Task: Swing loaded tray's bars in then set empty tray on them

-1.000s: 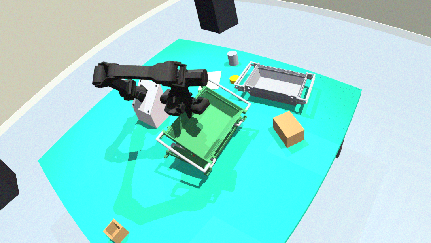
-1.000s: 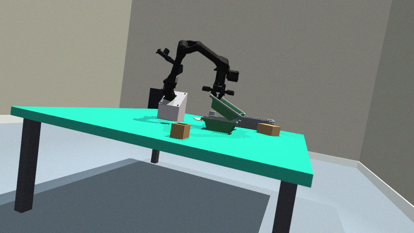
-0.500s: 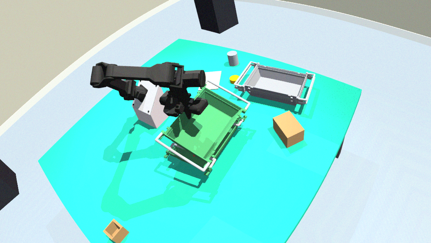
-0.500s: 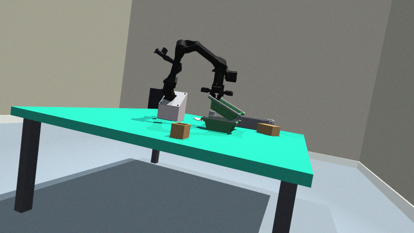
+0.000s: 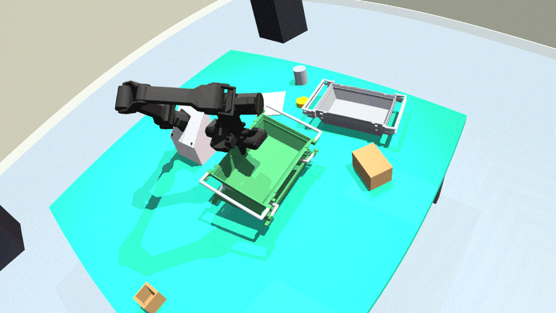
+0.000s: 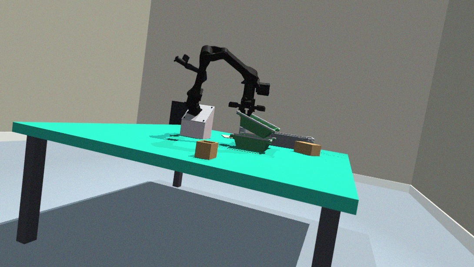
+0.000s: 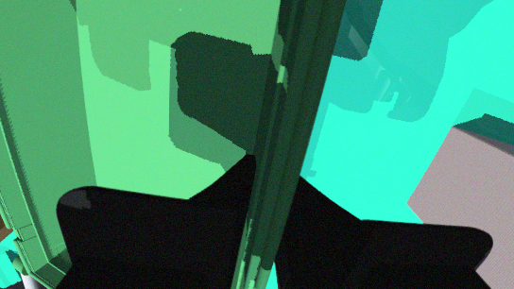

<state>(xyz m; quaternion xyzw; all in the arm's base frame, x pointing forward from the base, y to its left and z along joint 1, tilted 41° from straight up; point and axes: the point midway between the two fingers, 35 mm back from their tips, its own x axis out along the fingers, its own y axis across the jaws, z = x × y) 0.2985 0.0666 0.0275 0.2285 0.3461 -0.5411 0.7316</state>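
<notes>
Now: the green tray 8 cm ahead of my gripper tip, 2 cm to the left of it and 1 cm above it. Round my gripper tip: grey cylinder 50 cm to the left, 25 cm behind, 9 cm below; then white card 31 cm to the left, 24 cm behind, 12 cm below; then yellow disc 38 cm to the left, 13 cm behind, 11 cm below.
</notes>
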